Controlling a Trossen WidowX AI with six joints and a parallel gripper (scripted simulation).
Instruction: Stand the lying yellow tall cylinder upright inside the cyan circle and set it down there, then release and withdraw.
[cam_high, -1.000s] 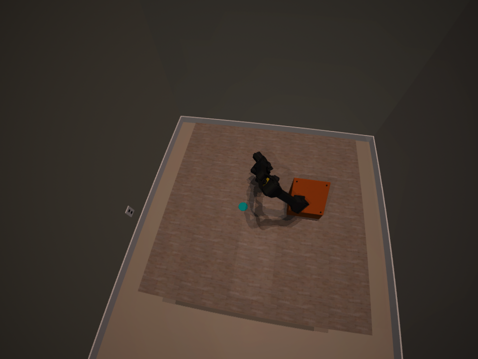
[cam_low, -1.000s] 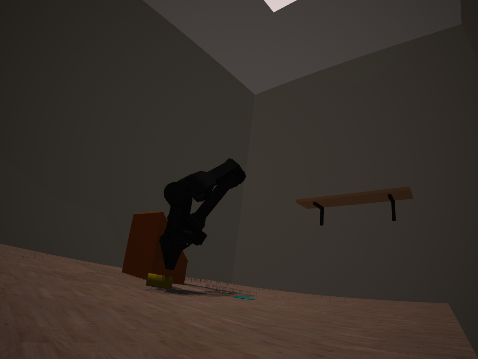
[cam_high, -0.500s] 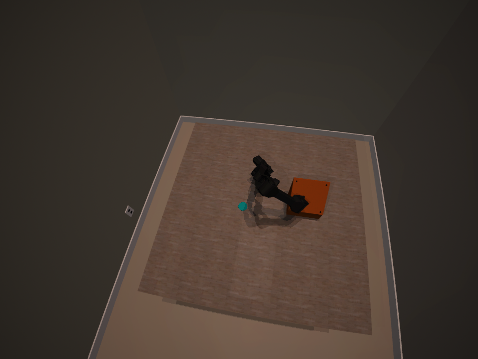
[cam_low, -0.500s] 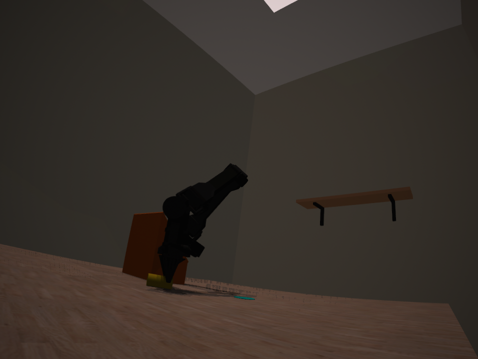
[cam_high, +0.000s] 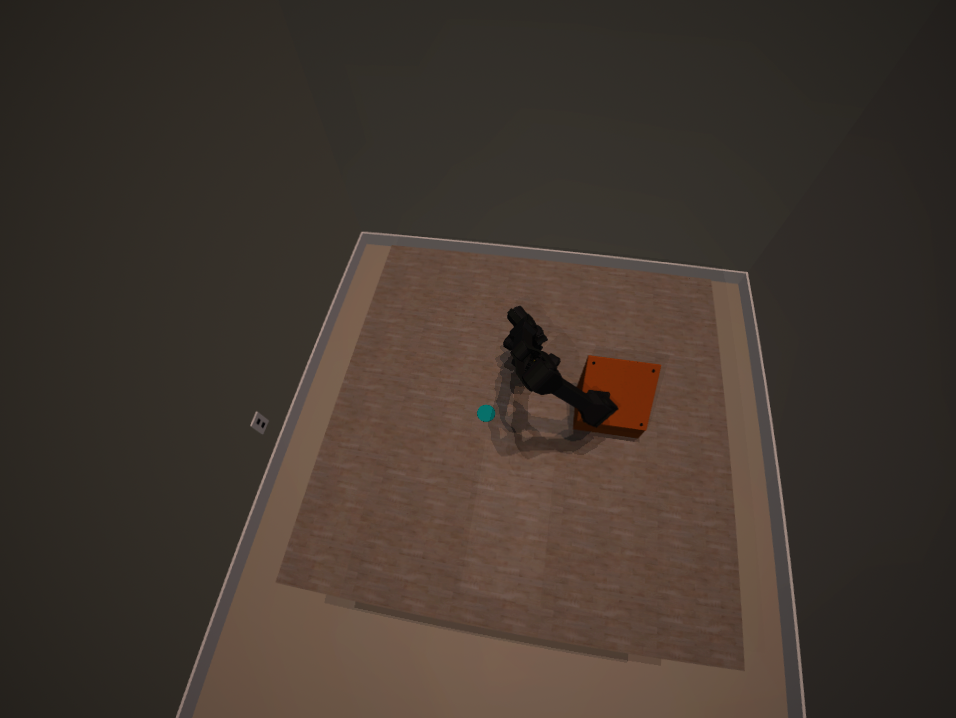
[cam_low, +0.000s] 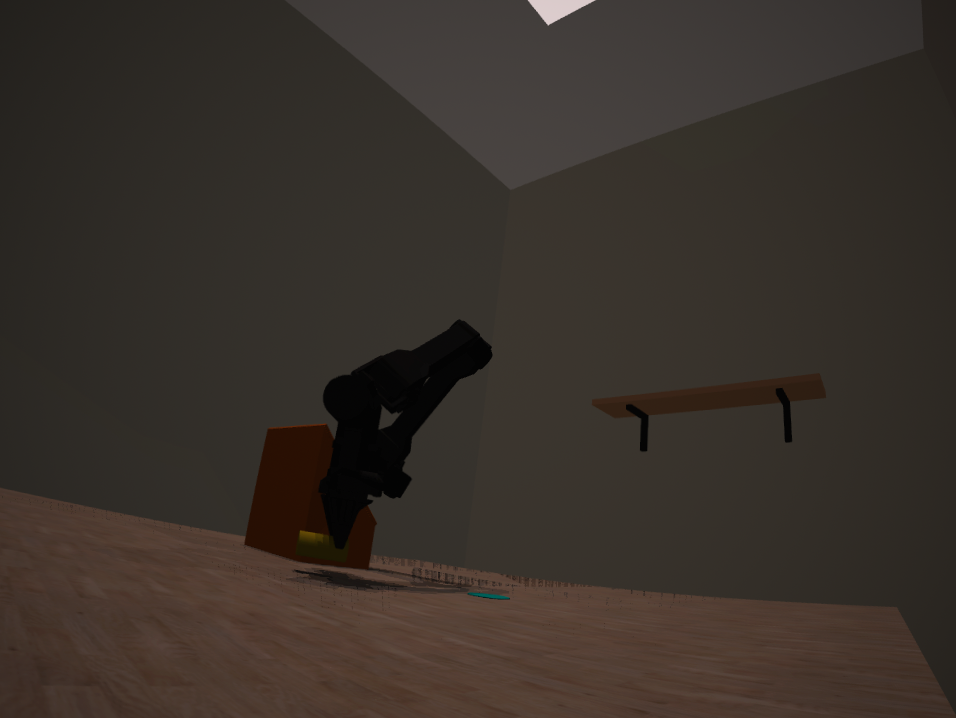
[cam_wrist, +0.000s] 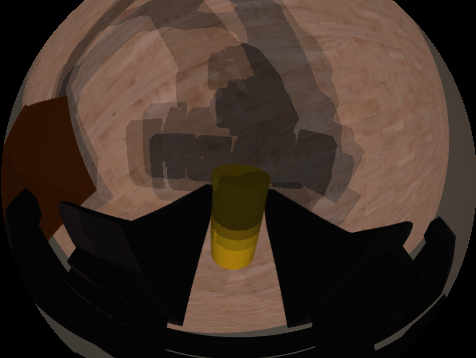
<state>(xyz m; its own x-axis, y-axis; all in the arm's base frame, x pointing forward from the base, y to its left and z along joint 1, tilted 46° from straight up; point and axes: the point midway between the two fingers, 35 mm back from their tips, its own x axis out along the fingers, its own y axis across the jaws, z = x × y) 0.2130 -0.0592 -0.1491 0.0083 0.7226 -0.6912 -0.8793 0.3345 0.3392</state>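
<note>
The cyan circle is 120 mm ahead of my gripper tip, 180 mm to the left of it and 40 mm below it. Round my gripper tip: yellow tall cylinder (10 mm behind, 20 mm to the right).
</note>
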